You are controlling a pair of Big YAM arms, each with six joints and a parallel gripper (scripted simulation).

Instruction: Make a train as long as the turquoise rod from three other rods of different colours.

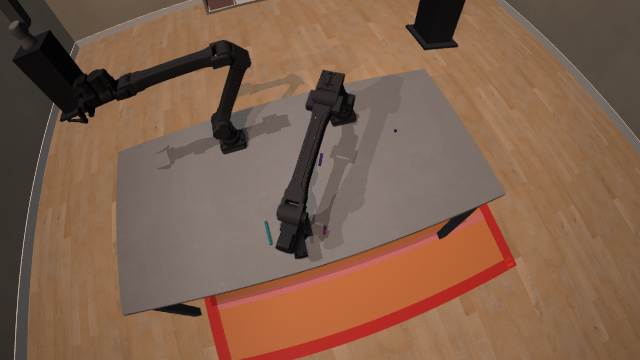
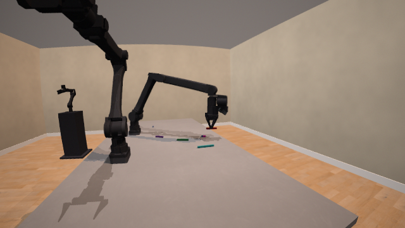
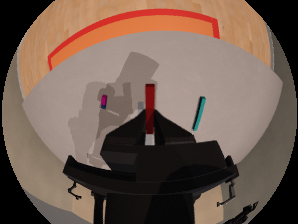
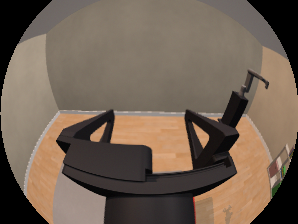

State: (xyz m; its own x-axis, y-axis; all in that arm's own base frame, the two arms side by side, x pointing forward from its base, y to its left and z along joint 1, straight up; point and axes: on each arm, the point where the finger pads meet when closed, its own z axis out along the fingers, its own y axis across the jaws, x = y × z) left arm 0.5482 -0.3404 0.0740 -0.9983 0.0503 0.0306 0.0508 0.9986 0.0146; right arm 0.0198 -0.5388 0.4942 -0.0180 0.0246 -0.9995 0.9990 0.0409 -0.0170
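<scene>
Right now the magenta rod is 100 mm to the left of my left hand, 90 mm below it and 20 mm behind it. From my left hand the other things lie so: turquoise rod (110 mm to the right, 90 mm below, 70 mm behind); red rod (10 mm below); green rod (180 mm behind, 90 mm below, 60 mm to the left).
</scene>
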